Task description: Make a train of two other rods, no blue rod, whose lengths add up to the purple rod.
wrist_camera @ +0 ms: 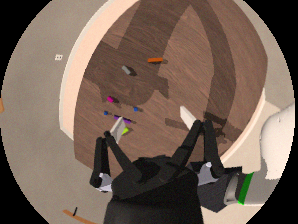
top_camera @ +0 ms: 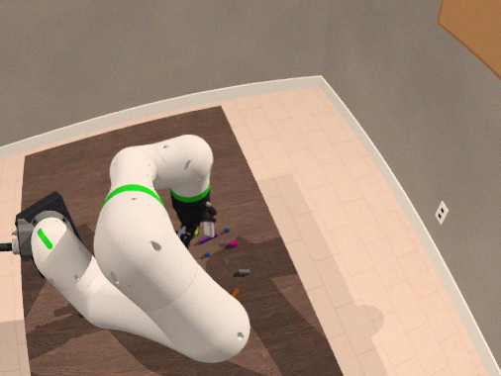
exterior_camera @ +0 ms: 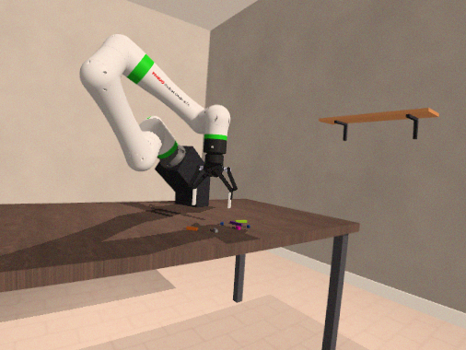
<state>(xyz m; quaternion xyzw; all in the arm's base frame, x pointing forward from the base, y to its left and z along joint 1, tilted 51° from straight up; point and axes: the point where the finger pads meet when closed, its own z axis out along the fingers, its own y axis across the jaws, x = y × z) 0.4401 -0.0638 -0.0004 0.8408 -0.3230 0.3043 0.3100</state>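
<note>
My gripper is now 13 cm short of the magenta rod, 4 cm to the right of it and 8 cm above it. Round my hand: lime rod (4 cm ahead, 13 cm to the left, 8 cm below); purple rod (6 cm ahead, 8 cm to the left, 8 cm below); grey rod (12 cm ahead, 7 cm to the right, 8 cm below).
</note>
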